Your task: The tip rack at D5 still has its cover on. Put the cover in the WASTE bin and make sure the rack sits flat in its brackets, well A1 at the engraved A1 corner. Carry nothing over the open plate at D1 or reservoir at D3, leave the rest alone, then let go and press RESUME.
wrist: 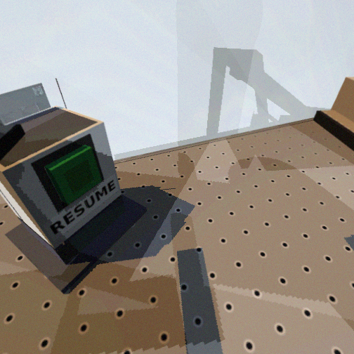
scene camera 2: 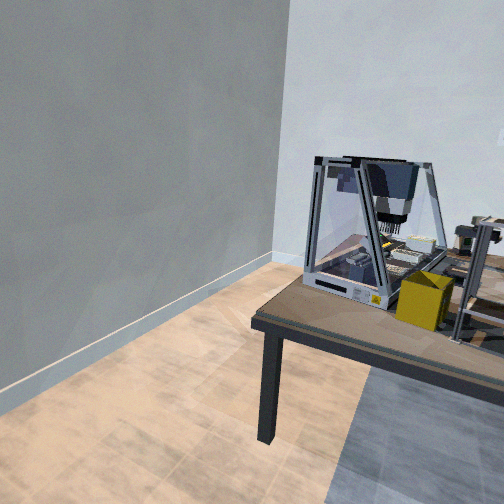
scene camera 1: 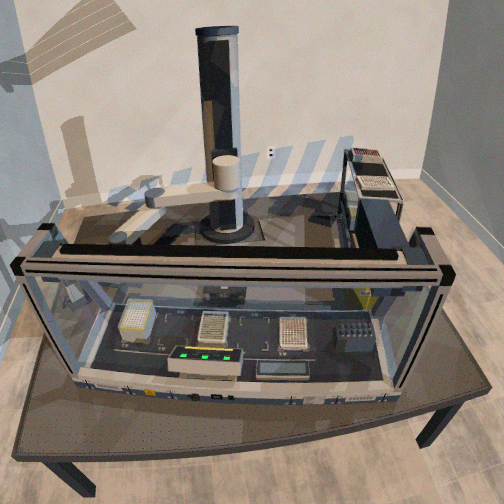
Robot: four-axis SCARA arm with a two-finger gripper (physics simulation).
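Observation:
The tip rack (scene camera 1: pixel 136 322) (scene camera 2: pixel 421 243) stands upright at the deck's left end in scene camera 1. A pale top shows above its yellow line; cover details and the A1 corner are too small to tell. The yellow bin (scene camera 1: pixel 365 298) (scene camera 2: pixel 424 301) stands beside the enclosure. The plate (scene camera 1: pixel 293 333) and the reservoir (scene camera 1: pixel 214 328) sit farther right on the deck. The RESUME box (wrist: pixel 60 180) has a green button facing the wrist camera. My gripper (wrist: pixel 174 104) is open and empty, its fingers at opposite image edges, the left one overlapping the box in view.
The clear-walled enclosure (scene camera 1: pixel 230 272) (scene camera 2: pixel 313 225) surrounds the deck. A dark tube rack (scene camera 1: pixel 355 336) stands at its right end. A front box with green lights (scene camera 1: pixel 205 361) stands near the front. A shelf rack (scene camera 2: pixel 469 282) stands beyond the bin. The arm column (scene camera 1: pixel 218 125) rises behind the enclosure.

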